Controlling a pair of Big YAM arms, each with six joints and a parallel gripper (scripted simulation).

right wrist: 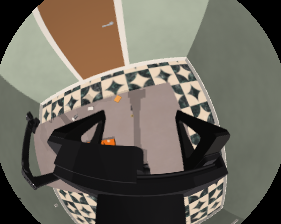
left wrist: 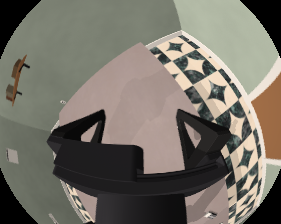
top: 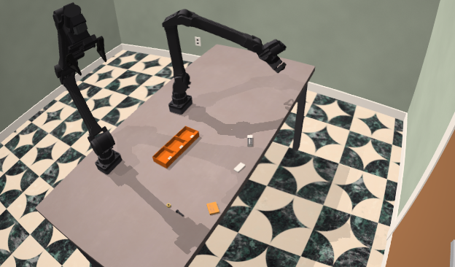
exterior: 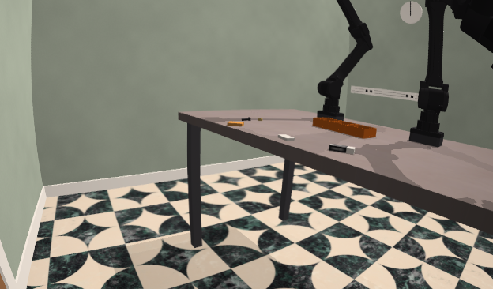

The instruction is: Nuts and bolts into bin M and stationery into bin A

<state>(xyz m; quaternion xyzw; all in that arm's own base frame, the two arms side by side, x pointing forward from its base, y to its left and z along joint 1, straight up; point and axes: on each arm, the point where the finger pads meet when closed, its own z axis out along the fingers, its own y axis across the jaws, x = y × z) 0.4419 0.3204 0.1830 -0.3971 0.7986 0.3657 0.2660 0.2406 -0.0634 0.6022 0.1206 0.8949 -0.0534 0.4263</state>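
My left hand is 17 cm past the orange double bin, 65 cm to the left of it and 20 cm above it. The rest, counted from my left hand: orange notepad (19 cm ahead, 82 cm to the right, 21 cm below); then sleeved eraser (8 cm ahead, 41 cm to the right, 21 cm below); then white eraser (14 cm ahead, 59 cm to the right, 21 cm below).
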